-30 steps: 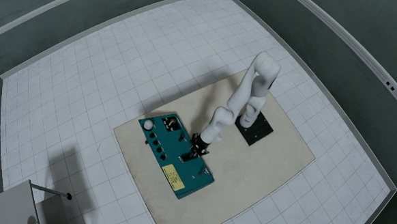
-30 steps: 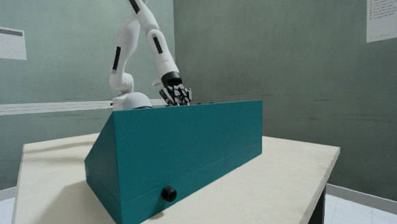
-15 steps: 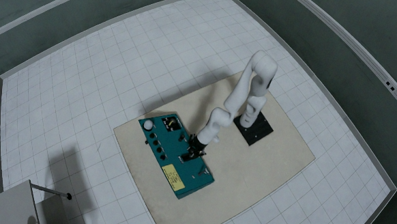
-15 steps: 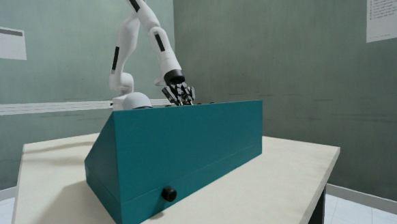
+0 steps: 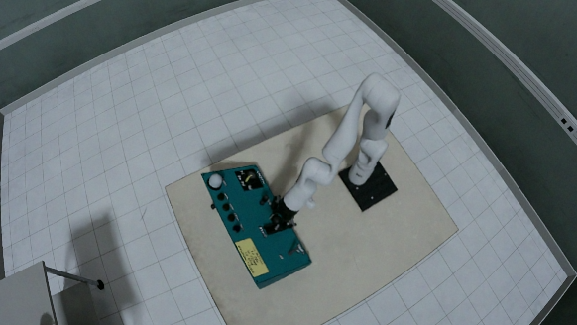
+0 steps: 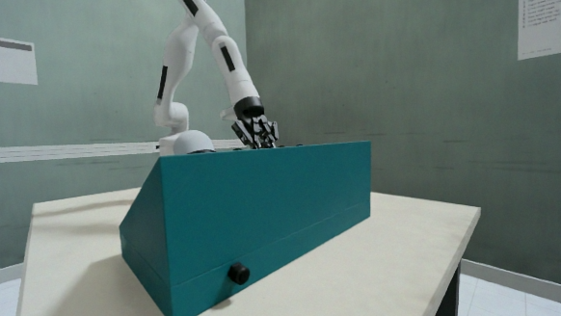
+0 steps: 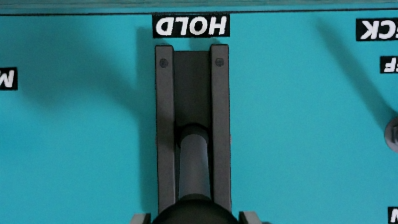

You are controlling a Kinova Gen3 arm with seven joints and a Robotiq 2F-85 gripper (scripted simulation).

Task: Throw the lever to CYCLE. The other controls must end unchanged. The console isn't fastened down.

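Right now the lever is 4 cm below my hand. Also, from my hand: check toggle (12 cm to the left, 6 cm below, 2 cm behind); then mode knob (12 cm to the right, 7 cm below); then dial (24 cm to the right, 7 cm below, 2 cm ahead).
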